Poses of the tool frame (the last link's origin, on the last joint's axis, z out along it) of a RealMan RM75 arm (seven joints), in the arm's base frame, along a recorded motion.
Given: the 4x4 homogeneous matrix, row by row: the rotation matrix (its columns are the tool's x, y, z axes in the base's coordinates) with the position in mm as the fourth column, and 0 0 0 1 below. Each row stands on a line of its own.
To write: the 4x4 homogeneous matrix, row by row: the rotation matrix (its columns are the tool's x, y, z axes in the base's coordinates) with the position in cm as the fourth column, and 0 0 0 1 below. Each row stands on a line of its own. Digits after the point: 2 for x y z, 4 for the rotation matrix.
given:
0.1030 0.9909 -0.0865 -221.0
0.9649 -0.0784 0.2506 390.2
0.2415 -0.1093 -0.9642 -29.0
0 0 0 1
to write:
0.1030 0.9909 -0.0865 -22.10
0.9649 -0.0784 0.2506 39.02
0.2415 -0.1093 -0.9642 -2.90
0 0 0 1

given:
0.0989 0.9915 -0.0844 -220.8
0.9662 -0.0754 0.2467 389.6
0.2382 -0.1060 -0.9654 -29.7
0 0 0 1
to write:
0.0989 0.9915 -0.0844 -22.08
0.9662 -0.0754 0.2467 38.96
0.2382 -0.1060 -0.9654 -2.97
0 0 0 1

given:
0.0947 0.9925 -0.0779 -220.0
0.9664 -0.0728 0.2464 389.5
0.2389 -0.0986 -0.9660 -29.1
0 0 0 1
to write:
0.0947 0.9925 -0.0779 -22.00
0.9664 -0.0728 0.2464 38.95
0.2389 -0.0986 -0.9660 -2.91
0 0 0 1

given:
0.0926 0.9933 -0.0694 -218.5
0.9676 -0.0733 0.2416 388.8
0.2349 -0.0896 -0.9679 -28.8
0 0 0 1
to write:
0.0926 0.9933 -0.0694 -21.85
0.9676 -0.0733 0.2416 38.88
0.2349 -0.0896 -0.9679 -2.88
0 0 0 1

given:
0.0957 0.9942 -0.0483 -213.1
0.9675 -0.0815 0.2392 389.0
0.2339 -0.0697 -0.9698 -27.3
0 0 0 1
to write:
0.0957 0.9942 -0.0483 -21.31
0.9675 -0.0815 0.2392 38.90
0.2339 -0.0697 -0.9698 -2.73
0 0 0 1

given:
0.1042 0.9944 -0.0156 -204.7
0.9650 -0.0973 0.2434 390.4
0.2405 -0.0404 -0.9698 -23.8
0 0 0 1
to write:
0.1042 0.9944 -0.0156 -20.47
0.9650 -0.0973 0.2434 39.04
0.2405 -0.0404 -0.9698 -2.38
0 0 0 1

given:
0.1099 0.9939 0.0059 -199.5
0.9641 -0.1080 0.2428 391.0
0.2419 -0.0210 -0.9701 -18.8
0 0 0 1
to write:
0.1099 0.9939 0.0059 -19.95
0.9641 -0.1080 0.2428 39.10
0.2419 -0.0210 -0.9701 -1.88
0 0 0 1

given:
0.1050 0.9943 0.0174 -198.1
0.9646 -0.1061 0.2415 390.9
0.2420 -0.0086 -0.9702 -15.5
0 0 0 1
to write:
0.1050 0.9943 0.0174 -19.81
0.9646 -0.1061 0.2415 39.09
0.2420 -0.0086 -0.9702 -1.55
0 0 0 1

